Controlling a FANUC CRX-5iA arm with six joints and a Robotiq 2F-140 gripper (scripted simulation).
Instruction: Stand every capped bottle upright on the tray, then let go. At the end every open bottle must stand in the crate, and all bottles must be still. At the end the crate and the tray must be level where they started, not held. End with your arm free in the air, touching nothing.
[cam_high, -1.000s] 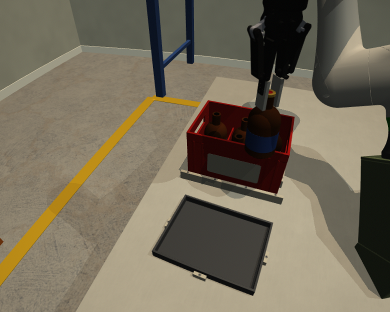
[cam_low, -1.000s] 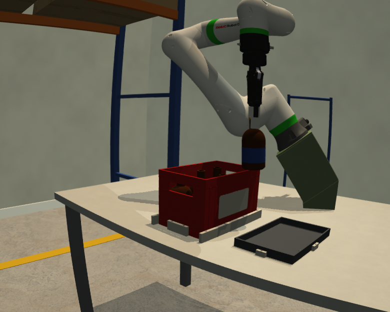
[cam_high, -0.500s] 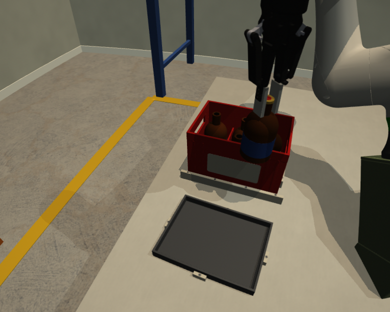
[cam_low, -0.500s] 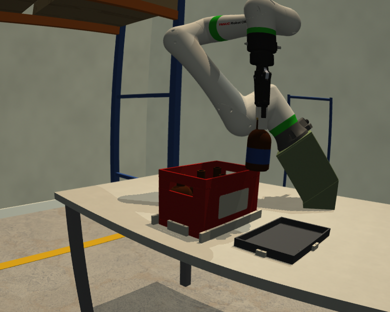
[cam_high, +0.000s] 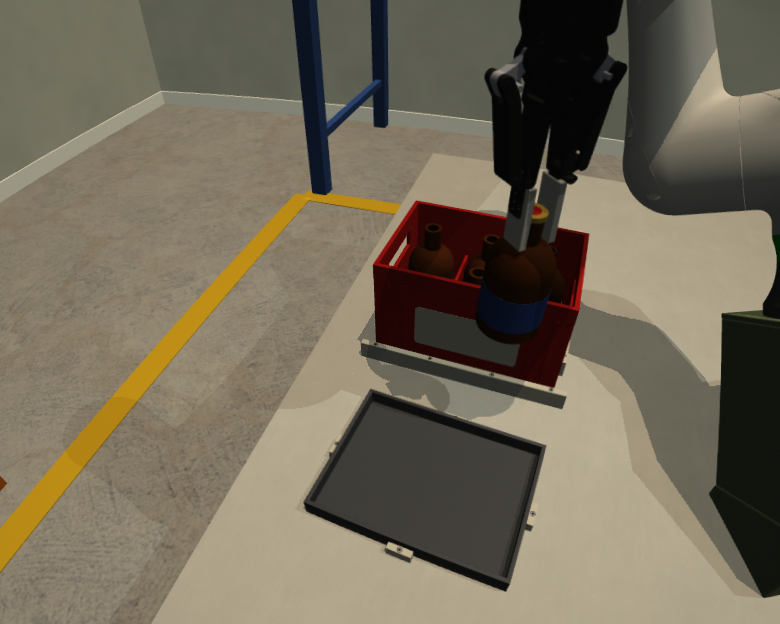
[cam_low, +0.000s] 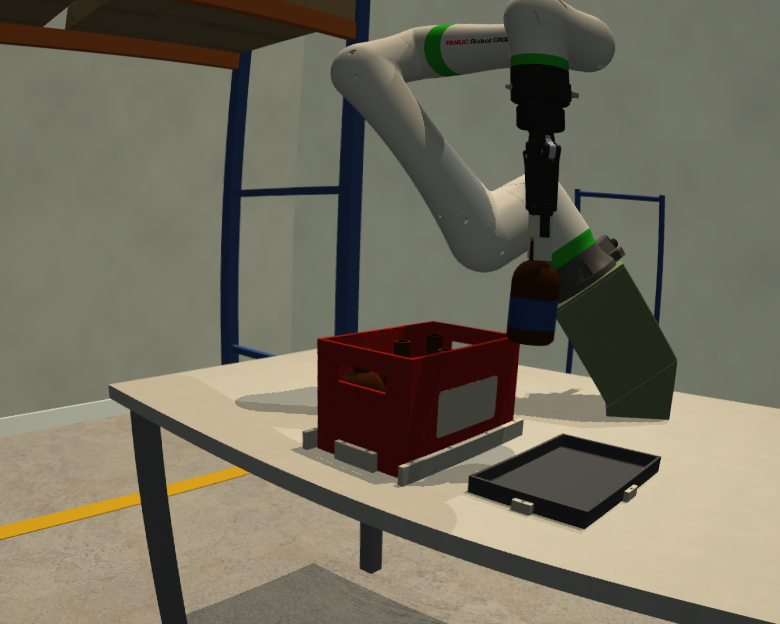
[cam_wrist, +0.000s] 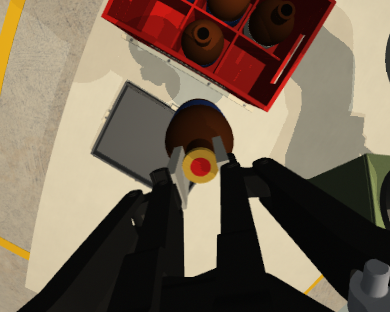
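My gripper is now 80 mm above the capped bottle. The rest, counted from my hand: red crate: 70 mm ahead, 160 mm to the right, 260 mm below; dark tray: 40 mm ahead, 120 mm to the left, 330 mm below.
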